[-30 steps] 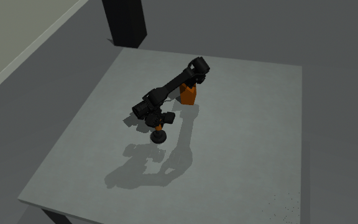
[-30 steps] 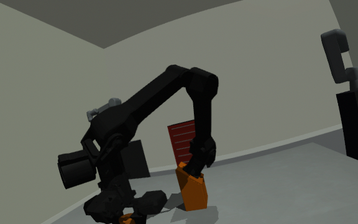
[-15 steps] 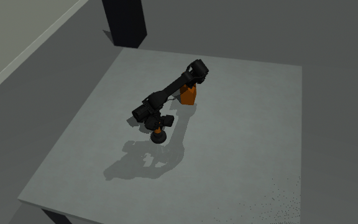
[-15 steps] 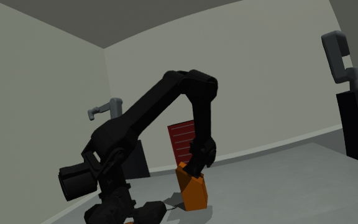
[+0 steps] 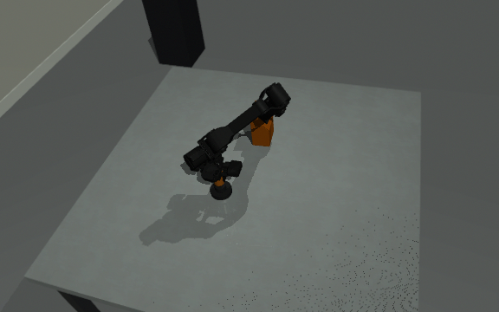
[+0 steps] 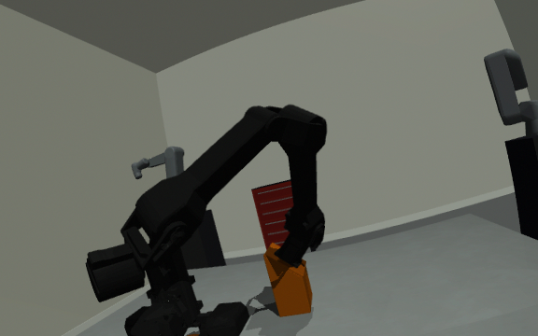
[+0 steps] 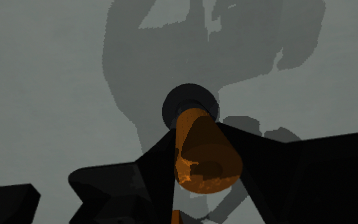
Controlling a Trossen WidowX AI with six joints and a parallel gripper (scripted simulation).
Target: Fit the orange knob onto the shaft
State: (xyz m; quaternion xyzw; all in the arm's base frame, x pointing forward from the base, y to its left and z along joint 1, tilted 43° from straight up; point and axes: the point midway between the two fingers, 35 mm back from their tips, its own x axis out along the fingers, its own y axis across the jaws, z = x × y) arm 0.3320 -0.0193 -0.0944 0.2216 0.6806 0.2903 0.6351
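Right now the pedestal is 4 cm below my gripper tip. The rest, counted from my gripper tip: orange knob: 2 cm above.
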